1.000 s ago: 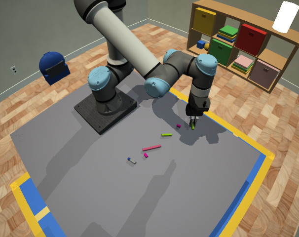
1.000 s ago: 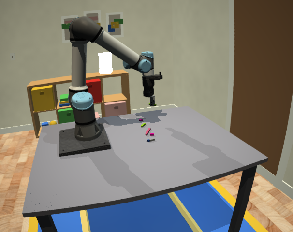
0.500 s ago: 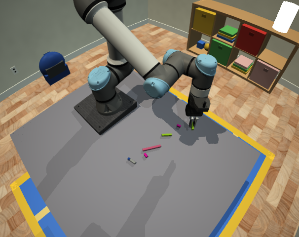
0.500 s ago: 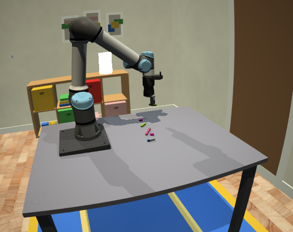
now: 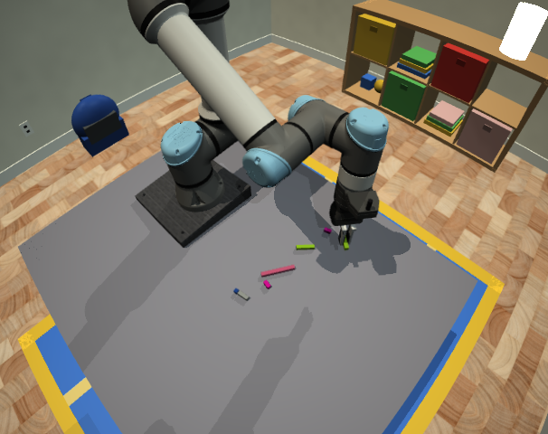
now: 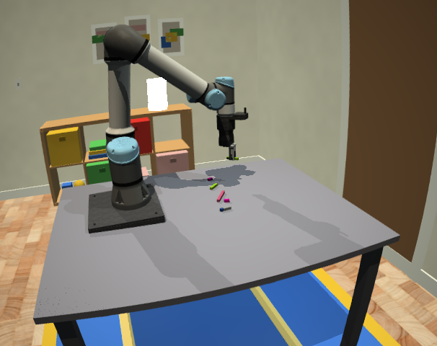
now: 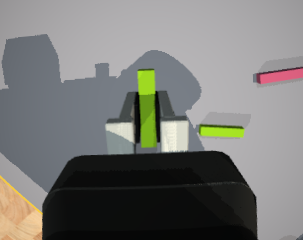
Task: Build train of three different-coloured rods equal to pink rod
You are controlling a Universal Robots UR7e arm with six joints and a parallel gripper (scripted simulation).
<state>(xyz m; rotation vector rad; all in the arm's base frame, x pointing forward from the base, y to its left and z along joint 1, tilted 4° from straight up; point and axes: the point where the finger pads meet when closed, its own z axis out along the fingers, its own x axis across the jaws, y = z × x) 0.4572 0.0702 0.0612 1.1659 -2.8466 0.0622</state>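
The grey rod lies 140 mm behind my hand, 230 mm to the right of it and 120 mm below it. The rest, counted from my hand: lime rod (10 mm below); blue rod (160 mm behind, 230 mm to the right, 120 mm below); pink rod (110 mm behind, 120 mm to the right, 120 mm below).
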